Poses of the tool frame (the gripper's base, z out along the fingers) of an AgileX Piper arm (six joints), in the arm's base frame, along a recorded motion.
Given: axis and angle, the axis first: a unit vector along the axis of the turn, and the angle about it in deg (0 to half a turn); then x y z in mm.
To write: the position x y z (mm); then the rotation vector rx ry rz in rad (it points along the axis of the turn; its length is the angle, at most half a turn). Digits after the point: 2 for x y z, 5 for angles.
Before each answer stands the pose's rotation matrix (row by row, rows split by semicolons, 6 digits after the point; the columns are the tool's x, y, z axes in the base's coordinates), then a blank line. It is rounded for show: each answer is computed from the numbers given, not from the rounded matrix.
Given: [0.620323 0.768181 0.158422 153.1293 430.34 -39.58 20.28]
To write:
-0.163975 0.829987 0.533136; 0.973193 0.224461 -0.050119; -0.161266 0.510626 -0.844544

[430.34 -39.58 20.28 1.65788 2.05305 0.42340]
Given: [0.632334 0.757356 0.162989 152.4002 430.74 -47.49 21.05]
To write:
-0.132013 0.827796 0.545277; 0.978819 0.195700 -0.060121; -0.156479 0.525790 -0.836097

[430.74 -47.49 21.05 1.68194 2.01448 0.43353]
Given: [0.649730 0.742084 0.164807 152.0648 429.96 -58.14 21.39]
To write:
-0.088369 0.830920 0.549329; 0.985335 0.153733 -0.074030; -0.145963 0.534732 -0.832320

[429.96 -58.14 21.39 1.72440 1.96952 0.43740]
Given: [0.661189 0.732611 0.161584 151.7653 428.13 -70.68 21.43]
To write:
-0.058690 0.834712 0.547550; 0.987598 0.128561 -0.090127; -0.145624 0.535470 -0.831905

[428.13 -70.68 21.43 1.75136 1.94054 0.42800]
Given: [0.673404 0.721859 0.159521 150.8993 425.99 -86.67 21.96]
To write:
-0.024064 0.833260 0.552357; 0.988425 0.102616 -0.111740; -0.149789 0.543275 -0.826085

[425.99 -86.67 21.96 1.77354 1.90115 0.42013]
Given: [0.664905 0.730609 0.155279 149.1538 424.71 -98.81 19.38]
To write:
-0.036886 0.823238 0.566496; 0.982472 0.133526 -0.130071; -0.182722 0.551769 -0.813734

[424.71 -98.81 19.38 1.73090 1.90194 0.40423]
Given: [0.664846 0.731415 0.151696 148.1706 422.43 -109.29 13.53]
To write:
-0.032052 0.819428 0.572285; 0.979435 0.139867 -0.145414; -0.199200 0.555855 -0.807059

[422.43 -109.29 13.53 1.71934 1.89149 0.39230]
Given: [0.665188 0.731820 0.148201 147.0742 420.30 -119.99 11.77]
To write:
-0.025497 0.814850 0.579111; 0.975960 0.145722 -0.162072; -0.216454 0.561057 -0.798976

[420.30 -119.99 11.77 1.70749 1.87853 0.38042]
